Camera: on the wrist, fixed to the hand. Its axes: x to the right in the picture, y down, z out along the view.
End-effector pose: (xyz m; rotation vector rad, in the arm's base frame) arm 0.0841 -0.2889 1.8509 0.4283 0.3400 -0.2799
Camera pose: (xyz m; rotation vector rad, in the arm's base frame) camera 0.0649 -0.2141 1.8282 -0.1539 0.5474 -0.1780
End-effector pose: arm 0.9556 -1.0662 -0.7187 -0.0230 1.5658 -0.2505
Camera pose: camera 0.9059 -1.0043 -0.7052 -0.5187 1.7301 0.1970
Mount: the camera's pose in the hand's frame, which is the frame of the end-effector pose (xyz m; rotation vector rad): -0.0232 0.0509 -0.0579 -0.6021 0.1385 -0.0435
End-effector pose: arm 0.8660 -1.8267 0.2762 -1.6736 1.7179 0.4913
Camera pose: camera 0.8030 -1.8445 0.3231 -2.1975 1.7284 0.9627
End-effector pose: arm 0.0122 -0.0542 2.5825 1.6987 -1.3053 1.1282
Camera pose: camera -0.0523 -0.0060 2.5836 1.1764 -1.3396 0.7102
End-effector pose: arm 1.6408 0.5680 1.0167 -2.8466 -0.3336 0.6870
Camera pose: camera 1.6565 0.5055 1.0650 2.7066 0.5369 -0.3391
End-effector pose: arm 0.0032 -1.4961 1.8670 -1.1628 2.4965 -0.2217
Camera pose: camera -0.0421 -1.4464 1.9113 1.4498 -2.7318 -0.4873
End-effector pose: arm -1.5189 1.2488 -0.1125 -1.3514 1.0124 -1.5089
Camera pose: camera -1.5714 1.2567 -0.1730 -1.6959 1.6225 -1.3964
